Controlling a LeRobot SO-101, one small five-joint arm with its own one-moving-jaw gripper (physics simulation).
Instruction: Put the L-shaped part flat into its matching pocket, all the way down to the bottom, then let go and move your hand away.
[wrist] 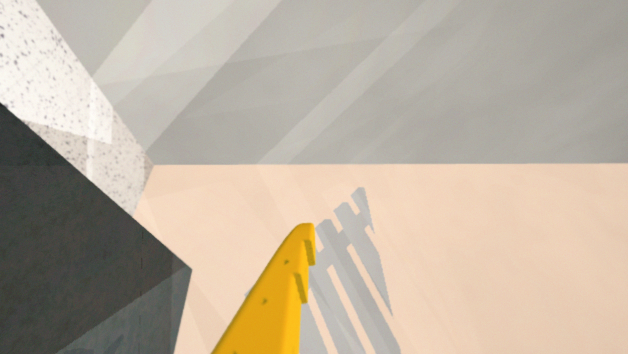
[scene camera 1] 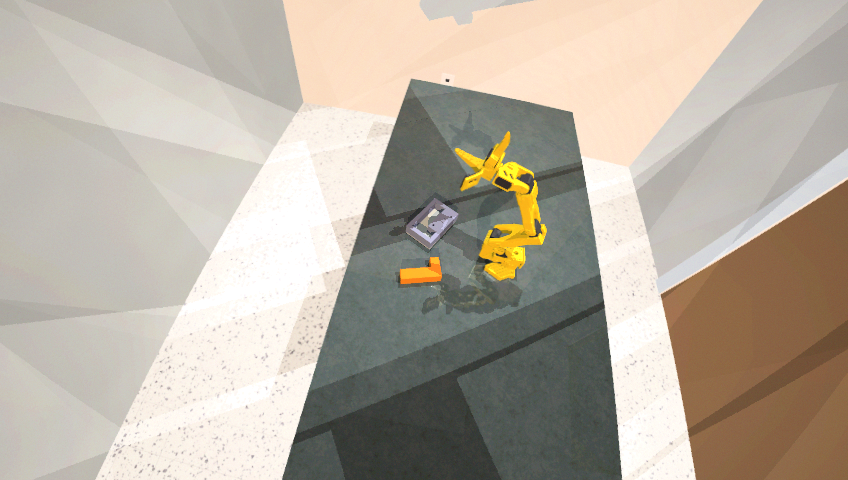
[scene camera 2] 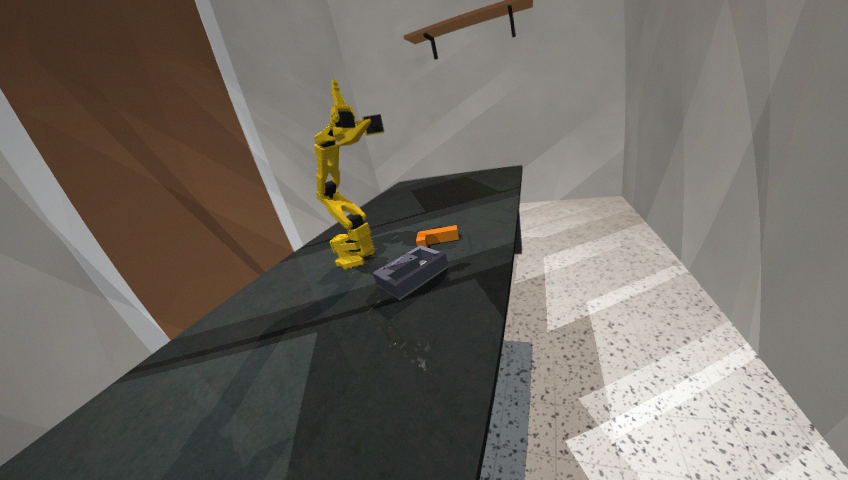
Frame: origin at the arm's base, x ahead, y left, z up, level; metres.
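Seen in the pictures: hand at its tool point: (wrist: 313, 238) (scene camera 1: 457, 149) (scene camera 2: 368, 119); arm's base at its link origin: (scene camera 1: 493, 261) (scene camera 2: 361, 258).
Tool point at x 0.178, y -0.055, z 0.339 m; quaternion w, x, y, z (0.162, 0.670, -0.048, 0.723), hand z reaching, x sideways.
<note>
Pixels of each thing's top centre, then the offset from my tool point to it. Level surfaces: height alone.
- orange L-shaped part at its top centre: (scene camera 2: 436, 233) (scene camera 1: 420, 267) dy +0.135, dx +0.029, dz -0.309 m
- grey-purple block with the pocket, top centre: (scene camera 2: 409, 262) (scene camera 1: 433, 219) dy -0.028, dx +0.019, dz -0.302 m
- table at its surface level: dz -0.339 m
The orange L-shaped part (scene camera 1: 420, 275) (scene camera 2: 441, 235) lies flat on the dark table, outside the pocket. The grey-purple block with the pocket (scene camera 1: 418, 236) (scene camera 2: 411, 284) stands close beside it, its recess facing up and without the part in it. My gripper (scene camera 1: 482, 142) is fully open and empty, raised high above the table and well away from both. In the wrist view one notched yellow jaw shows; the moving jaw is out of the picture. The part and the pocket do not show in the wrist view.
The yellow arm's base (scene camera 1: 501, 270) (scene camera 2: 349, 260) stands on the table (scene camera 1: 535, 380) (scene camera 2: 238, 404) beside the part and the block. The table's long edge runs past them, with speckled floor (scene camera 1: 238, 333) (scene camera 2: 672, 380) beyond. A brown wall shelf (scene camera 2: 470, 21) hangs far behind.
</note>
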